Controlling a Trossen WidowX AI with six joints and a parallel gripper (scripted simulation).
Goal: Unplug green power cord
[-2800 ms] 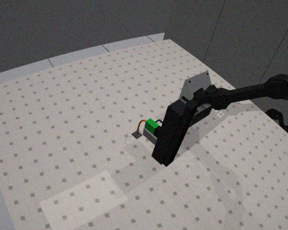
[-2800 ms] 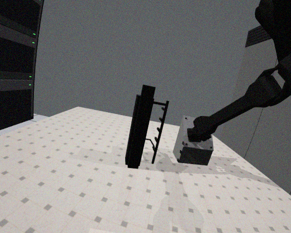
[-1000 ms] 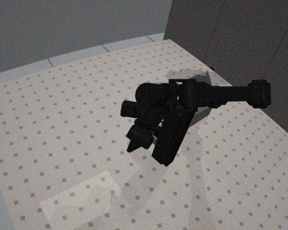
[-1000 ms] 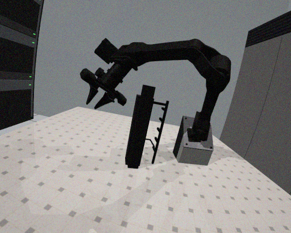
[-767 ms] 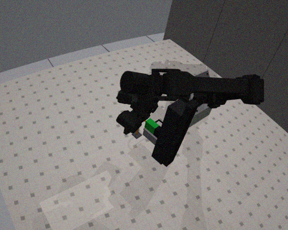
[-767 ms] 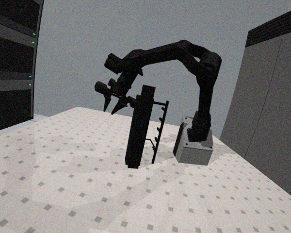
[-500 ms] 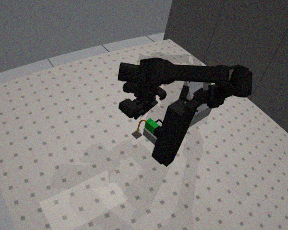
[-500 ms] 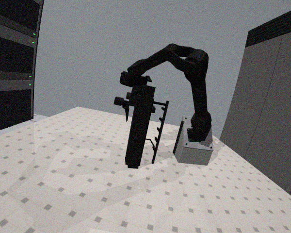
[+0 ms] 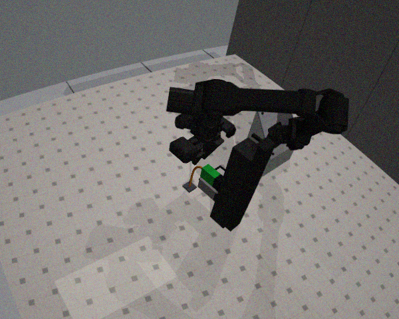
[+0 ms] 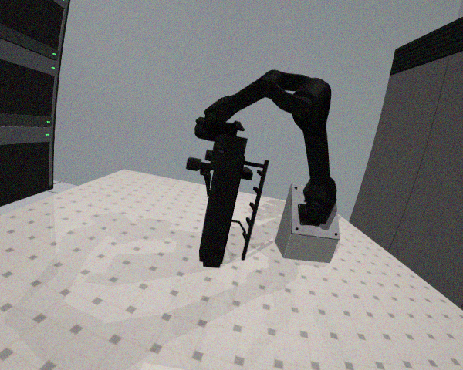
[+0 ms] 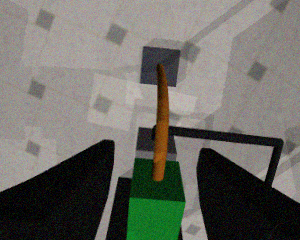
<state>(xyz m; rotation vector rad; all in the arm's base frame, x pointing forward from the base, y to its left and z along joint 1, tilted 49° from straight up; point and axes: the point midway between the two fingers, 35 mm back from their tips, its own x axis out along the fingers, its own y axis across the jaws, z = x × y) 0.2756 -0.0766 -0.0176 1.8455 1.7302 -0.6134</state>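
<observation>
Now: gripper tip 6 cm to the right of the green plug, 1 cm past it and 1 cm above it. The rest, counted from my gripper tip: ladder-like rail: 12 cm to the left, 9 cm behind, 1 cm above; black power strip: 13 cm to the left, 1 cm behind, 1 cm above; grey pad: 12 cm below, 1 cm to the right.
</observation>
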